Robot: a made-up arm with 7 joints.
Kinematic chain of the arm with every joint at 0, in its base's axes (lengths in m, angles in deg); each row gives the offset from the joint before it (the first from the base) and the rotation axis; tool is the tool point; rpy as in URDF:
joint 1: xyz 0 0 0.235 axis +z
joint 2: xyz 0 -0.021 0.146 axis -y
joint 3: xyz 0 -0.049 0.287 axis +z
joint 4: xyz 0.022 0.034 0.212 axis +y
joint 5: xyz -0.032 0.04 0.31 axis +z
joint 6: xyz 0 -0.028 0.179 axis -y
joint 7: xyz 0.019 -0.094 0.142 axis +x
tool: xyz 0 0 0 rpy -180 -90 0
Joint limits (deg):
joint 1: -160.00..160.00
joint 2: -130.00..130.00
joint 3: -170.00..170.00
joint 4: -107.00..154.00
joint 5: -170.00..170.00
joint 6: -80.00..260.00
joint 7: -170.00..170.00
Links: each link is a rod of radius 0.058 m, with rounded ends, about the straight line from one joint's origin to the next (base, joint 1, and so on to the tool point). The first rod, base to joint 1, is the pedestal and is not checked.
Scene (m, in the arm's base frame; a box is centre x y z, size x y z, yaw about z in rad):
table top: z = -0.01
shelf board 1: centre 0.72 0 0.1 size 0.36 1.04 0.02 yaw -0.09
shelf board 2: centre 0.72 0 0.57 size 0.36 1.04 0.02 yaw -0.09
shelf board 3: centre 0.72 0 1.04 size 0.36 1.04 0.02 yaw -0.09
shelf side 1: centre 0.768 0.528 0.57 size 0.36 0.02 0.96 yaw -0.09
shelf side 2: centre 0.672 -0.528 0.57 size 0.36 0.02 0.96 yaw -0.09
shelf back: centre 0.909 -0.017 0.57 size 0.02 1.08 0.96 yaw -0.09
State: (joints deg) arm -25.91 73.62 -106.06 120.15 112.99 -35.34 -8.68
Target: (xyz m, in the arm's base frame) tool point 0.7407 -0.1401 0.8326
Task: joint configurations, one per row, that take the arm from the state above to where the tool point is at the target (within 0.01 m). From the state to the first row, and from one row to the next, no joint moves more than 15 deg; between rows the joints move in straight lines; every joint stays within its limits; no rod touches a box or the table.
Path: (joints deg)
1: -12.01 63.09 -96.37 118.85 116.14 -39.34 -10.49
2: 1.88 52.57 -86.69 117.55 119.30 -43.35 -12.31
3: 15.78 42.04 -77.00 116.26 122.45 -47.35 -14.12
4: 29.67 31.51 -67.32 114.96 125.60 -51.35 -15.93
5: 30.18 18.42 -65.18 105.54 125.97 -45.23 -13.52
6: 30.69 5.32 -63.05 96.12 126.34 -39.11 -11.10
7: 31.20 -7.77 -60.92 86.70 126.71 -32.99 -8.68

